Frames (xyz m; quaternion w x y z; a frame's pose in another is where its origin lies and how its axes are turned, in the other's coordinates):
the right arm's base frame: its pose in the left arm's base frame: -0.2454 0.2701 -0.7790 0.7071 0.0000 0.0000 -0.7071
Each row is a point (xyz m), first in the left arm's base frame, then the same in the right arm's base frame.
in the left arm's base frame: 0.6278 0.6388 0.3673
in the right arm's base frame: -0.3687 0.8732 1.1463
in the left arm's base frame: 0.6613 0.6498 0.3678
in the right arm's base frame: -0.3797 0.9067 1.1468
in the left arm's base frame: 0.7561 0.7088 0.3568
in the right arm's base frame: -0.4387 1.0015 1.1358
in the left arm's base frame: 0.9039 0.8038 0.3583
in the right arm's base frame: -0.5337 1.1493 1.1373
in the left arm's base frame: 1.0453 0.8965 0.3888
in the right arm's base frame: -0.6264 1.2907 1.1678
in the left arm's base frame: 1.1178 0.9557 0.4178
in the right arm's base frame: -0.6856 1.3632 1.1968
